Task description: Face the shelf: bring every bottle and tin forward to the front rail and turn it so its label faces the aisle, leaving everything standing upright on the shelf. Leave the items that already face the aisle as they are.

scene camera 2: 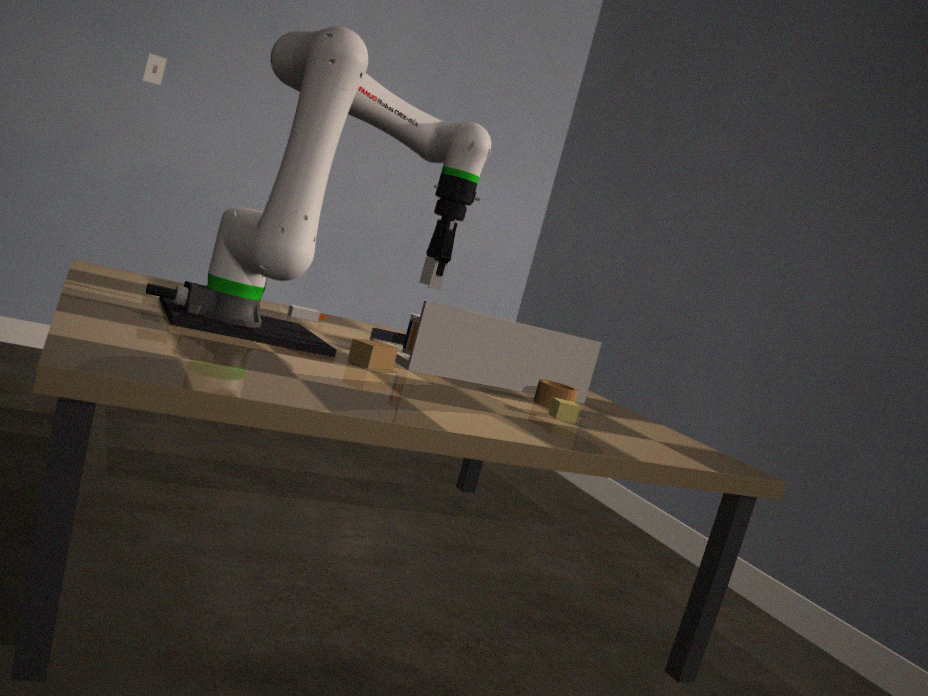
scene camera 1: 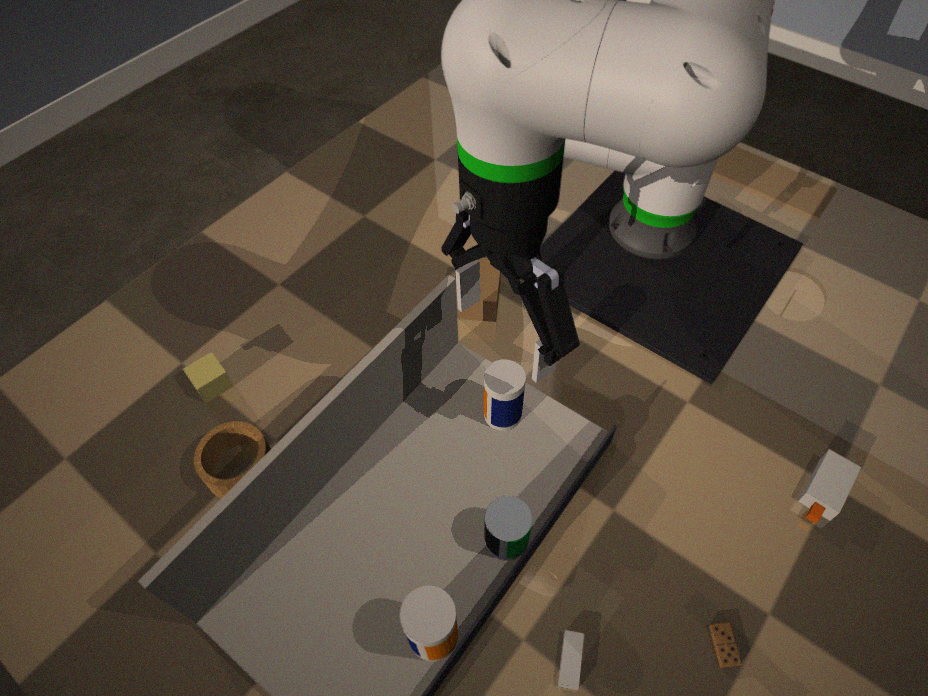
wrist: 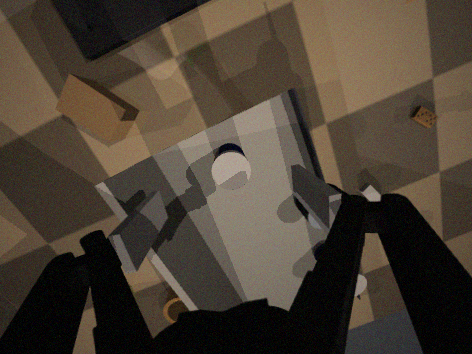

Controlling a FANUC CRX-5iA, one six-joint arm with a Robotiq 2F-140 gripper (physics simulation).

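Places are measured from the arm's base along level axes (x left, y back, z up), in millimetres.
Where they show: gripper, fingertip midpoint: (scene camera 2: 429,286) (scene camera 1: 504,337) (wrist: 227,192); arm's base at its link origin: (scene camera 2: 227,318) (scene camera 1: 651,227).
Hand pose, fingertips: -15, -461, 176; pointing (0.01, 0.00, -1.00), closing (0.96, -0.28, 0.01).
Things, the pixels of their centre, and the offset from my fingertips, as dx, dy, dz. "pt": a spot on its surface instead.
- front rail at a spot on its surface: (scene camera 1: 569,492) pt +144, -65, -145
- black tin at the middle of its body: (scene camera 1: 507,528) +107, -151, -136
- second white-capped bottle at the middle of its body: (scene camera 1: 430,625) (wrist: 336,266) +100, -296, -122
- grey shelf at the middle of its body: (scene camera 1: 412,503) (wrist: 274,254) (scene camera 2: 484,345) +0, -196, -115
- wooden block at the middle of its body: (scene camera 1: 480,289) (wrist: 100,109) (scene camera 2: 373,354) -150, +168, -167
- wooden bowl at the middle of its body: (scene camera 1: 235,461) (scene camera 2: 555,395) (wrist: 186,302) -252, -272, -167
- yellow cube at the middle of its body: (scene camera 1: 208,377) (scene camera 2: 564,410) -391, -198, -173
- white box at the middle of its body: (scene camera 1: 826,489) (scene camera 2: 307,314) +422, +144, -178
- white block at the middle of its body: (scene camera 1: 571,659) (wrist: 372,195) +244, -225, -186
- domino at the middle of its body: (scene camera 1: 725,644) (wrist: 424,116) +385, -110, -188
A white-capped bottle (scene camera 1: 504,395) (wrist: 231,170) with blue and orange sides stands upright at the shelf's far end, set back from the front rail (scene camera 1: 569,492) (wrist: 306,132). A grey-topped green and black tin (scene camera 1: 507,528) stands close to the rail; in the wrist view a finger partly hides it. A second white-capped bottle (scene camera 1: 428,623) stands near the rail at the near end, orange towards the rail, blue at its left. The grey shelf (scene camera 1: 359,509) (scene camera 2: 502,348) (wrist: 260,225) has a tall back panel. My gripper (scene camera 1: 503,325) (scene camera 2: 431,273) (wrist: 227,192) is open and empty, pointing down above the far bottle's end.
A wooden block (scene camera 1: 490,295) (scene camera 2: 372,354) (wrist: 92,110) lies beyond the shelf's far end. Behind the back panel are a wooden bowl (scene camera 1: 209,477) (scene camera 2: 555,393) and yellow cube (scene camera 1: 206,376) (scene camera 2: 564,409). On the aisle side lie a white box (scene camera 1: 832,483), white block (scene camera 1: 571,659) and domino (scene camera 1: 724,645) (wrist: 424,117).
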